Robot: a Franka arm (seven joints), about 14 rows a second.
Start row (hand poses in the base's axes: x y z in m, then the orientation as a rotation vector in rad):
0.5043 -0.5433 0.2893 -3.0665 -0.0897 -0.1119
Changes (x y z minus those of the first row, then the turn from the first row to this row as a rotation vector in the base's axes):
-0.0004 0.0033 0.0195 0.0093 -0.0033 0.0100
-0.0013 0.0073 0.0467 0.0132 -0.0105 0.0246
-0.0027 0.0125 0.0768 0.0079 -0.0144 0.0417
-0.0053 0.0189 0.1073 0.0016 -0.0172 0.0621
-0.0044 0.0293 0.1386 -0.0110 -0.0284 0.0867
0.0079 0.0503 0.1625 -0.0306 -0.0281 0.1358
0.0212 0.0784 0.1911 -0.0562 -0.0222 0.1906
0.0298 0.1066 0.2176 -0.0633 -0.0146 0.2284
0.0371 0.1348 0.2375 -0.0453 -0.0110 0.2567
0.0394 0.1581 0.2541 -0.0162 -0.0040 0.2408
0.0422 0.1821 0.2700 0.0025 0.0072 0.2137
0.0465 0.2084 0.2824 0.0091 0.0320 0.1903
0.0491 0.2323 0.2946 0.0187 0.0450 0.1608
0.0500 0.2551 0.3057 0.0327 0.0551 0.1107
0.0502 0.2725 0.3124 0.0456 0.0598 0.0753
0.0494 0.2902 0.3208 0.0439 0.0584 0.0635
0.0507 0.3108 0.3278 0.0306 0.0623 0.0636
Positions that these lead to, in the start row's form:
0.5039 -0.5400 0.3088 -3.0563 -0.1044 -0.1165
0.5030 -0.5360 0.3360 -3.0508 -0.1267 -0.1267
0.5016 -0.5308 0.3661 -3.0542 -0.1535 -0.1316
0.4990 -0.5244 0.3966 -3.0579 -0.1855 -0.1347
0.4999 -0.5140 0.4279 -3.0666 -0.2253 -0.1504
0.5122 -0.4930 0.4518 -3.0780 -0.3033 -0.1470
0.5255 -0.4649 0.4804 -3.0924 -0.3914 -0.1344
0.5341 -0.4367 0.5069 -3.0906 -0.4505 -0.1201
0.5414 -0.4085 0.5268 -3.0656 -0.4901 -0.1129
0.5437 -0.3852 0.5434 -3.0416 -0.4596 -0.1035
0.5465 -0.3612 0.5593 -3.0303 -0.4144 -0.0883
0.5508 -0.3349 0.5717 -3.0295 -0.3764 -0.0521
0.5534 -0.3110 0.5839 -3.0262 -0.3295 -0.0343
0.5543 -0.2882 0.5950 -3.0212 -0.2513 -0.0224
0.5545 -0.2708 0.6017 -3.0135 -0.1961 -0.0177
0.5537 -0.2531 0.6101 -3.0167 -0.1786 -0.0204
0.5550 -0.2325 0.6171 -3.0299 -0.1800 -0.0140

